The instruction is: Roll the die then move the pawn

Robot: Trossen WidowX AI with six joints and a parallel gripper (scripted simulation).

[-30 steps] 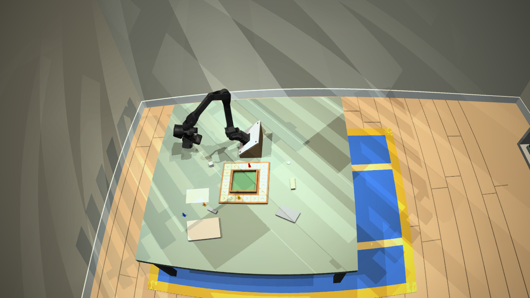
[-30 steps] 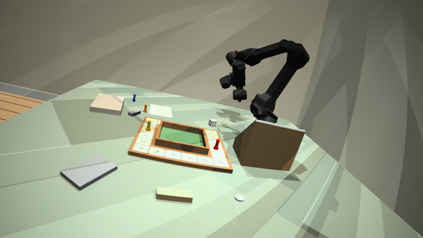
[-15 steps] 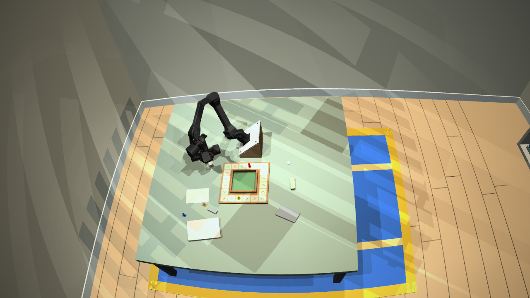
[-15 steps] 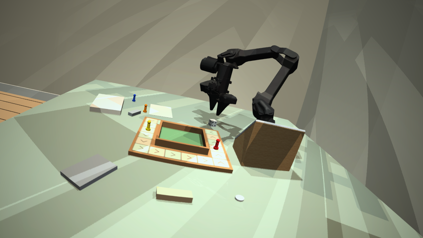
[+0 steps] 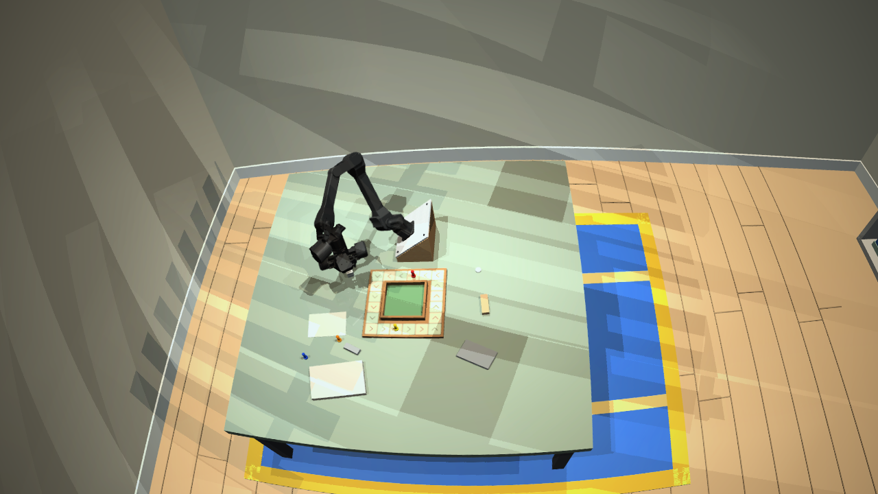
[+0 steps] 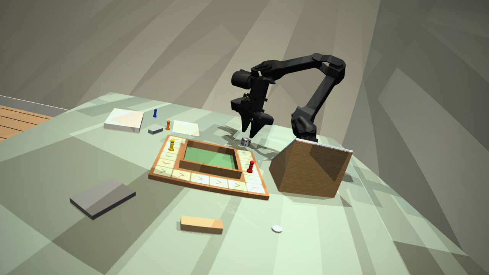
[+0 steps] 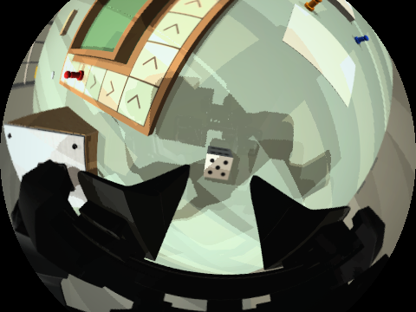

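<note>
Right now the die is 3 cm below my gripper tip. From my gripper tip the other things lie so: green tray: 21 cm to the left, 15 cm ahead, 3 cm below; then white sheet: 22 cm ahead, 8 cm to the right, 4 cm below; then red pawn: 25 cm to the left, 4 cm ahead, 1 cm below.
</note>
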